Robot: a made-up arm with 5 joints.
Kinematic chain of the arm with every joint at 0, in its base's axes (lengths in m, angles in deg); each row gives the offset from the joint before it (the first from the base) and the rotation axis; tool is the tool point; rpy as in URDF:
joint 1: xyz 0 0 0.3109 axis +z
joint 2: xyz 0 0 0 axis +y
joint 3: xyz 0.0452 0 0.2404 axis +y
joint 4: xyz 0.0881 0 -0.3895 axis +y
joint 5: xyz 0.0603 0 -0.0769 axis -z
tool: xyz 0 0 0 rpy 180 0 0
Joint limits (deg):
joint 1: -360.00..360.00
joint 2: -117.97..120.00
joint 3: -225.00..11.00
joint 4: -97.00..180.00
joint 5: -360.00..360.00
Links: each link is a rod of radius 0.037 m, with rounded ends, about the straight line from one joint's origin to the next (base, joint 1, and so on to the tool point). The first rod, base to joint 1, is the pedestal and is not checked.
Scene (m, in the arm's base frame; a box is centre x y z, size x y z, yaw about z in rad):
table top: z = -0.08
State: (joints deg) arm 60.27 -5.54 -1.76 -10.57 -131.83
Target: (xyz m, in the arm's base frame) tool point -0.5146 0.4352 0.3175
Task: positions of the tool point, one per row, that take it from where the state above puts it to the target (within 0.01 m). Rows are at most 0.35 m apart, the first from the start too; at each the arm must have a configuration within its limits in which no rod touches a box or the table.
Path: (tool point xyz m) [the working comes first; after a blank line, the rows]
Joints at the target: -40.22 -117.97 -117.52 -41.03 -131.83
Straight joint move there: clear.

1: 0.2416 0.2656 0.2854
2: 0.3089 0.2175 0.4967
3: 0.2600 0.1082 0.7007
4: 0.0858 0.0152 0.8399
5: -0.1625 0.0072 0.8723
6: -0.3954 0.1067 0.7819
7: -0.5269 0.2761 0.5833
8: -0.5146 0.4352 0.3175

